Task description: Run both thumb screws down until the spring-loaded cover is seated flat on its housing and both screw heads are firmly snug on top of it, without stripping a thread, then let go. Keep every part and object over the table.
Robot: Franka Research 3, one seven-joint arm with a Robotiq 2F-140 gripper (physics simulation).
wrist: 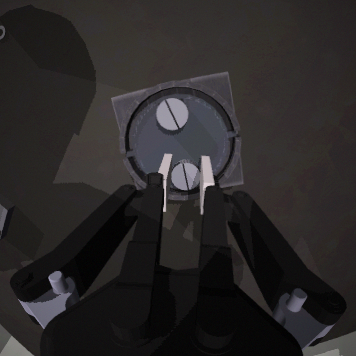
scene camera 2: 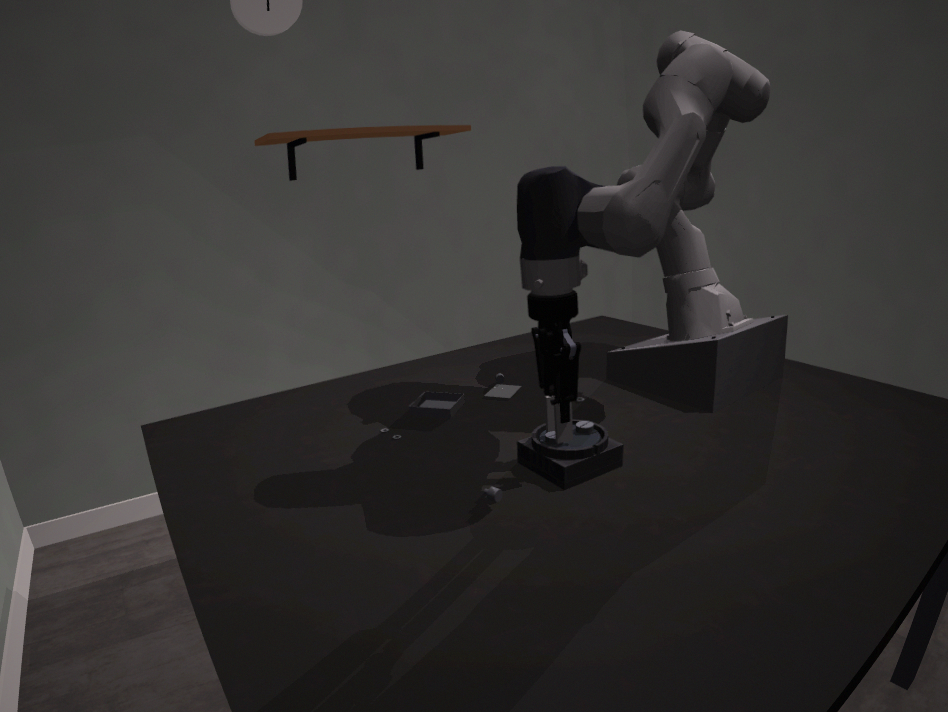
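Note:
The dark square housing (scene camera 2: pixel 566 472) (wrist: pixel 218 88) stands on the table with the round blue-grey cover (wrist: pixel 197 132) inside its raised ring. One slotted thumb screw (scene camera 2: pixel 584 425) (wrist: pixel 172 114) stands free on the far side of the cover in the wrist view. The other thumb screw (scene camera 2: pixel 551 436) (wrist: pixel 184 176) is between the pale finger pads. My gripper (scene camera 2: pixel 558 437) (wrist: pixel 185 166) points down and is shut on this screw's head, one pad at each side. The screw shafts are hidden, and how flat the cover lies is too small to tell.
A small grey part (scene camera 2: pixel 492 492) lies left of the housing. Two small rings (scene camera 2: pixel 384 430) (scene camera 2: pixel 396 436), an open tray (scene camera 2: pixel 436 404) and a flat light plate (scene camera 2: pixel 502 392) lie farther back. The arm's base block (scene camera 2: pixel 747 360) stands at the back right.

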